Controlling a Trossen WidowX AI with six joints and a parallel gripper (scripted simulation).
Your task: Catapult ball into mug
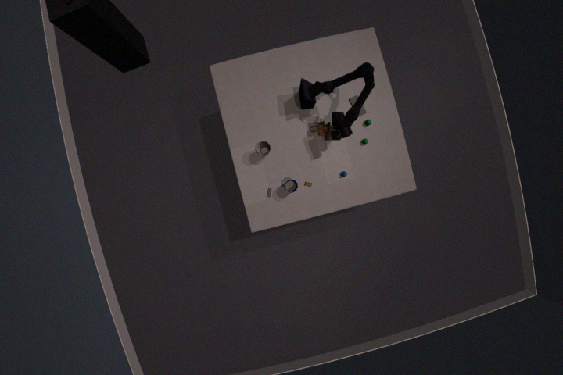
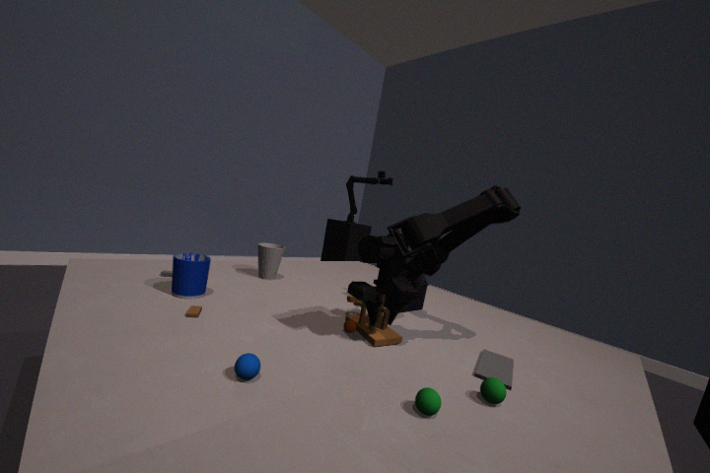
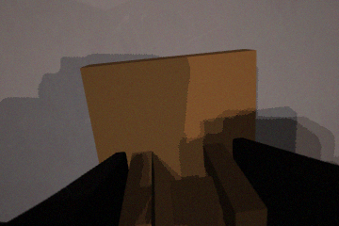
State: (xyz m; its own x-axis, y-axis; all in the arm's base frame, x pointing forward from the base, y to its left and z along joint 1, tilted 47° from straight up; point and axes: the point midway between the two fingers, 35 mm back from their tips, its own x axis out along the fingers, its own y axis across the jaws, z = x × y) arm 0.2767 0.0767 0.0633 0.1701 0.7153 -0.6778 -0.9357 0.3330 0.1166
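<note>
The catapult frame lies 50 mm above my gripper tip, 40 mm to the right of it and 10 mm behind it. The rest, counted from my gripper tip: orange ball 60 mm to the right, 40 mm ahead, 20 mm below; then wooden catapult 60 mm to the right, 40 mm behind, 20 mm above; then grey flat plate 240 mm to the left, 120 mm behind, 30 mm below.
</note>
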